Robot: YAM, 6 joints.
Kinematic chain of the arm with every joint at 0, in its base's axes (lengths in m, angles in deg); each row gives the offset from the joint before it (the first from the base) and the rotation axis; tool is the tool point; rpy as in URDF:
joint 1: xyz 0 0 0.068 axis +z
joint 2: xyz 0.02 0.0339 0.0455 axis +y
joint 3: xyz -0.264 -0.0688 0 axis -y
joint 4: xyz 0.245 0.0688 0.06 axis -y
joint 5: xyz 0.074 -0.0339 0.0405 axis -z
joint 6: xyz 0.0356 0 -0.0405 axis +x
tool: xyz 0 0 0 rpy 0 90 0
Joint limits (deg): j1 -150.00..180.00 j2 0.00..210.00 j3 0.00..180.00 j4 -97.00..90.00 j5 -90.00..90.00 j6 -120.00..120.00
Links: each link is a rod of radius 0.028 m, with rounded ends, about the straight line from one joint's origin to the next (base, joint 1, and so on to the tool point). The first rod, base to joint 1, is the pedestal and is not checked.
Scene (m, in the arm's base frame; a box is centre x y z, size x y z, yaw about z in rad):
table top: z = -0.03
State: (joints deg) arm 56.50 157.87 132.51 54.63 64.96 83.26
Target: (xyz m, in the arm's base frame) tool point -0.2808 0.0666 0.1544
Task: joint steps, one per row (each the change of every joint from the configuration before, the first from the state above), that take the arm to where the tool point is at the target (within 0.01 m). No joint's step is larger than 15 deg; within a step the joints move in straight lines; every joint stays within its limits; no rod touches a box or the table.
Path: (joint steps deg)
1: 14.65 -7.37 -12.60 -0.06 2.50 0.00
2: 14.65 -7.37 -12.59 -0.06 2.49 0.00
3: 14.66 -7.37 -12.60 -0.07 2.50 0.00
4: 14.65 -7.37 -12.59 -0.06 2.50 0.00
5: 14.65 -7.37 -12.60 -0.06 2.50 0.00
6: 14.65 -7.37 -12.60 -0.06 2.49 0.00
7: 14.65 -7.37 -12.59 -0.06 2.50 0.00
8: 14.66 -7.37 -12.60 -0.06 2.50 0.00

